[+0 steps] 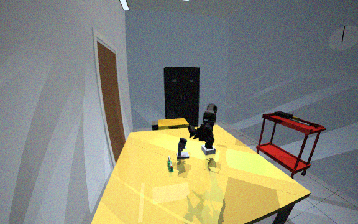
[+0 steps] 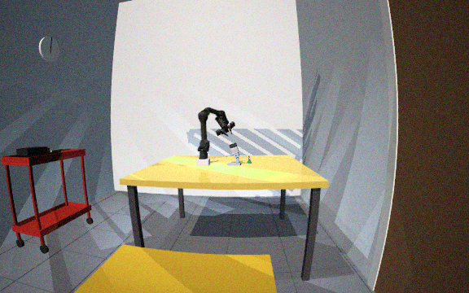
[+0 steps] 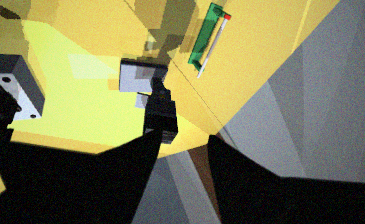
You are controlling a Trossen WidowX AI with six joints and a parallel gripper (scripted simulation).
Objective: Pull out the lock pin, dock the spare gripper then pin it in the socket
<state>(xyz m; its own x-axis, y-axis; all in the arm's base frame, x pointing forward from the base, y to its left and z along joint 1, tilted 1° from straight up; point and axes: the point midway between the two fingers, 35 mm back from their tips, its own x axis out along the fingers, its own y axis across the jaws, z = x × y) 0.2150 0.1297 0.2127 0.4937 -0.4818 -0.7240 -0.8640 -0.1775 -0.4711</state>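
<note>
The green bracket lies 170 mm ahead of my gripper tip, 20 mm to the right of it and 220 mm below it. Round my gripper tip: spare gripper 30 mm ahead, 130 mm to the right, 120 mm below; mount 40 mm ahead, 130 mm to the right, 190 mm below.
</note>
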